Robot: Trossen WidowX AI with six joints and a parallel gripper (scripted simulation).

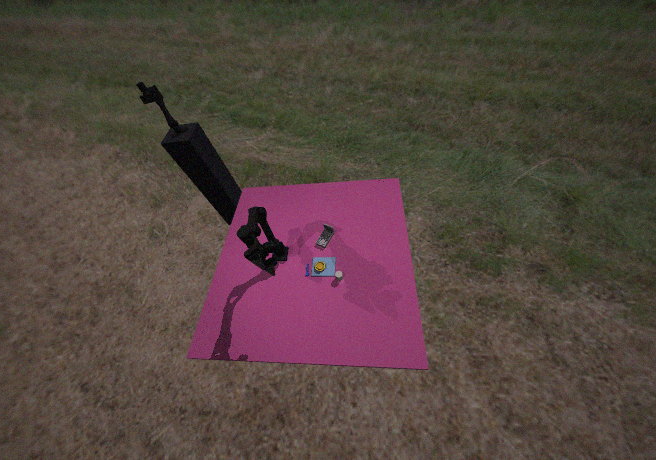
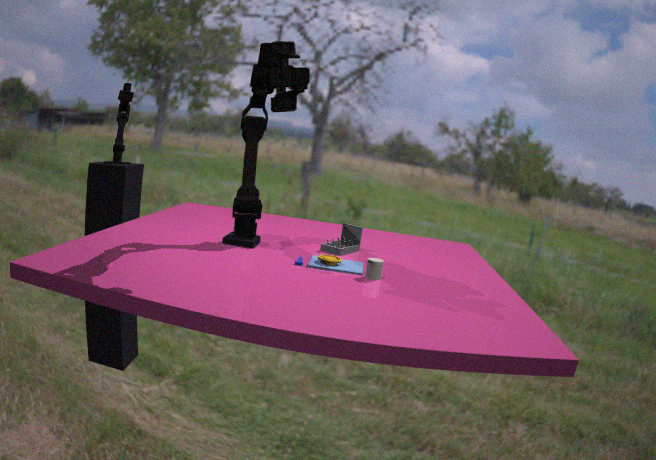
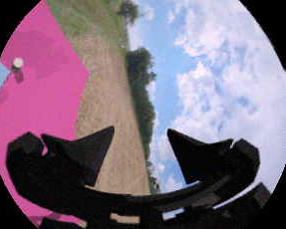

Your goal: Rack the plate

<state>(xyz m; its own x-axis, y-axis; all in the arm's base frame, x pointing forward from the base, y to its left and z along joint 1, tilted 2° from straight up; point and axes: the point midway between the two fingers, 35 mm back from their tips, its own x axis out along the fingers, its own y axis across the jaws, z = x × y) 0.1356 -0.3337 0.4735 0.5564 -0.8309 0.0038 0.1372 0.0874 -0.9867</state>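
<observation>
My gripper tip is 48 cm above the yellow plate, 25 cm to the right of it and 13 cm short of it. Also, from my gripper tip: cream cylinder cup (47 cm below, 25 cm ahead, 17 cm to the left); blue spoon (49 cm below, 22 cm to the left, 5 cm ahead); light blue mat (49 cm below, 25 cm to the left, 15 cm ahead).
</observation>
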